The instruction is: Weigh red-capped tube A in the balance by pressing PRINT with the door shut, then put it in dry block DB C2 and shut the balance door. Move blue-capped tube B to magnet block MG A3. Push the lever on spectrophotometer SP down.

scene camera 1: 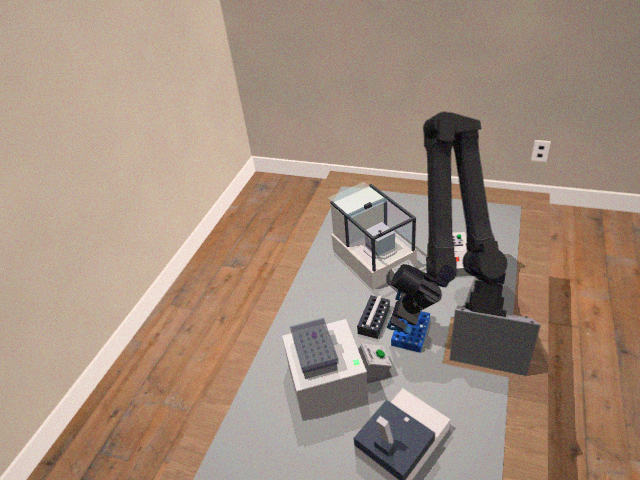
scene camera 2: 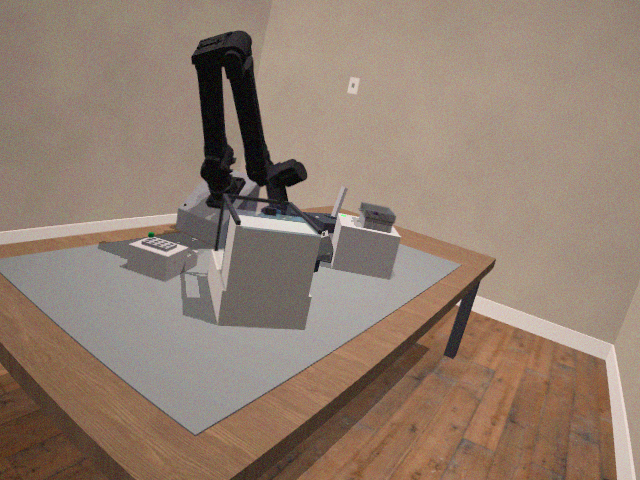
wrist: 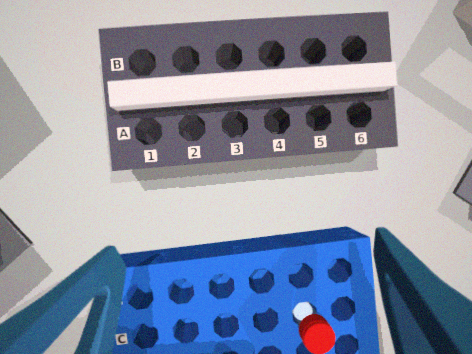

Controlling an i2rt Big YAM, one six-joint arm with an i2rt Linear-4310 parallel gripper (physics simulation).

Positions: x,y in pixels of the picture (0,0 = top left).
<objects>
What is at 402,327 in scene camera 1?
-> My gripper.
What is my gripper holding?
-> Nothing.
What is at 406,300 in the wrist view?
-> My gripper.
</objects>
